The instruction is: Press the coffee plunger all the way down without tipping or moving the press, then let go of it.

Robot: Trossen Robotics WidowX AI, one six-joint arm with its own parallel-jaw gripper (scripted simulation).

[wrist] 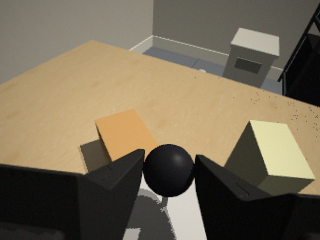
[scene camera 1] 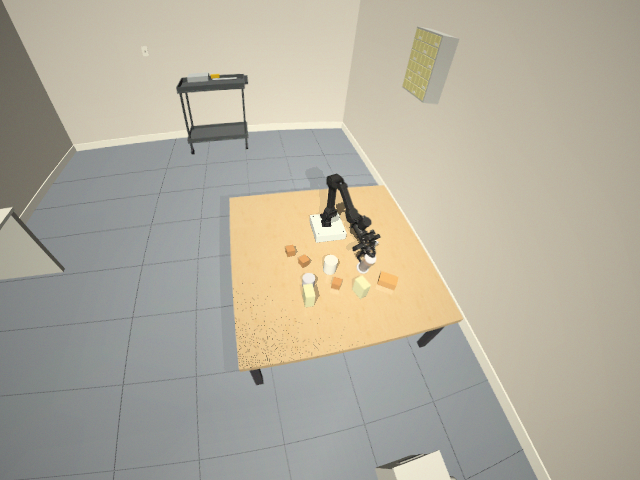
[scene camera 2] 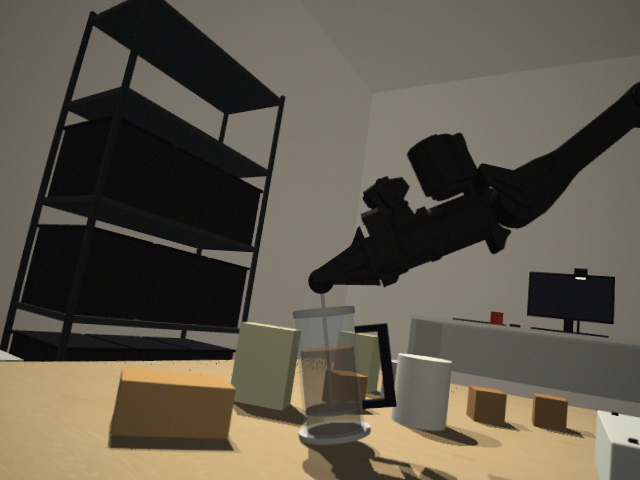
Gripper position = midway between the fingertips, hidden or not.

Note:
In view: my gripper (scene camera 2: 315, 279), a glass coffee press (scene camera 2: 331, 396), an orange box (scene camera 2: 150, 403), a pale green box (scene camera 2: 263, 374) and a pale green box (scene camera 2: 369, 358).
The orange box is seen too in the wrist view (wrist: 122, 133). My gripper shows as well in the wrist view (wrist: 169, 159).

